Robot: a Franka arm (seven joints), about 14 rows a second.
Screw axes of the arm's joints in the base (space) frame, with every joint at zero. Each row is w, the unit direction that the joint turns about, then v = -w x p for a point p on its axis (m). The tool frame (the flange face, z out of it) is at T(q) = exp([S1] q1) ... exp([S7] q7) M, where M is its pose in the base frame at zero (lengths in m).
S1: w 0 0 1 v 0.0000 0.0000 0.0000
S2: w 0 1 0 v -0.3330 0.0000 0.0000
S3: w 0 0 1 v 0.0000 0.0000 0.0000
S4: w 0 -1 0 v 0.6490 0.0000 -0.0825
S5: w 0 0 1 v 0.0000 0.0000 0.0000
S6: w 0 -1 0 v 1.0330 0.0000 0.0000
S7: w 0 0 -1 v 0.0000 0.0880 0.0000
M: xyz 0.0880 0.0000 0.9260 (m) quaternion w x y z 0 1 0 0
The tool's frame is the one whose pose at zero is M.
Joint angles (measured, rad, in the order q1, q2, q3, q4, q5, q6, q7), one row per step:
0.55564, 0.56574, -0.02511, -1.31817, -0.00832, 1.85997, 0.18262
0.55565, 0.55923, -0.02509, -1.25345, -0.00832, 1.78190, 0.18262
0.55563, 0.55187, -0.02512, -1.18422, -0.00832, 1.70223, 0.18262
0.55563, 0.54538, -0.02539, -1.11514, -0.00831, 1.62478, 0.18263
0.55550, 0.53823, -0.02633, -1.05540, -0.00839, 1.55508, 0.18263
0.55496, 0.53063, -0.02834, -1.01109, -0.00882, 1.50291, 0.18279
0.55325, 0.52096, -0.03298, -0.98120, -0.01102, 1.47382, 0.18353
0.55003, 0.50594, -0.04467, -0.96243, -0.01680, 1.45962, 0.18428
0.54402, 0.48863, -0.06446, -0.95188, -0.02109, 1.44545, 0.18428
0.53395, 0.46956, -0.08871, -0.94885, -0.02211, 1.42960, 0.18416
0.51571, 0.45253, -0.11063, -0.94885, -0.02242, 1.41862, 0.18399
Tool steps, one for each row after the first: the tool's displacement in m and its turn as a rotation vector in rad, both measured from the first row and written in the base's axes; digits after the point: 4 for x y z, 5 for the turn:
-0.0004, 0.0000, 0.0289, -0.00350, 0.00586, -0.00078
-0.0025, -0.0009, 0.0604, -0.00506, 0.00851, -0.00161
-0.0061, -0.0029, 0.0914, -0.00607, 0.01008, -0.00260
-0.0111, -0.0063, 0.1188, -0.00786, 0.01226, -0.00425
-0.0158, -0.0105, 0.1404, -0.00906, 0.01182, -0.00724
-0.0184, -0.0162, 0.1586, -0.00736, 0.00058, -0.01413
-0.0187, -0.0262, 0.1765, -0.00693, -0.02202, -0.02897
-0.0174, -0.0416, 0.1922, -0.01143, -0.04056, -0.05325
-0.0151, -0.0615, 0.2055, -0.01826, -0.05168, -0.08559
-0.0106, -0.0850, 0.2164, -0.02361, -0.06134, -0.12403

